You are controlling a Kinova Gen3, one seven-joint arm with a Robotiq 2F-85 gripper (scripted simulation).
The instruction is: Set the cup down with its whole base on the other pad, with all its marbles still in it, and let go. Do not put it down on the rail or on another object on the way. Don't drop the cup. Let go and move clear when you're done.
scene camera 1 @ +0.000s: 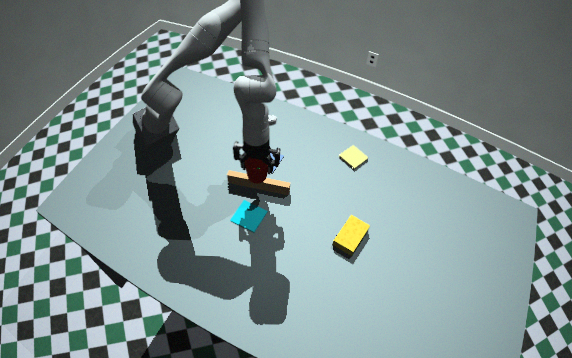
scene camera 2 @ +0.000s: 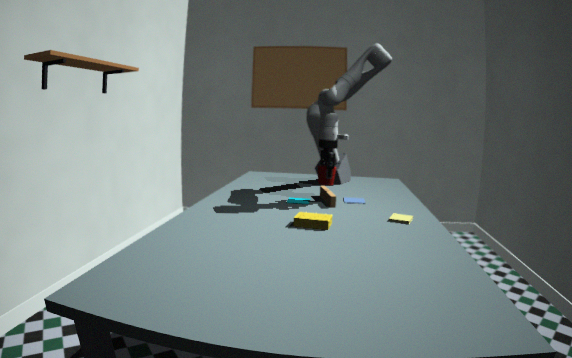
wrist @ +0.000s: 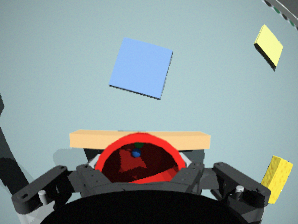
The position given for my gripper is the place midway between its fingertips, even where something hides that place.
I see my gripper [scene camera 1: 257, 170], a thick yellow sponge [scene camera 1: 347, 240] and a wooden rail [wrist: 94, 139].
The thick yellow sponge is seen too in the wrist view [wrist: 273, 179]. My gripper also shows in the wrist view [wrist: 140, 163].
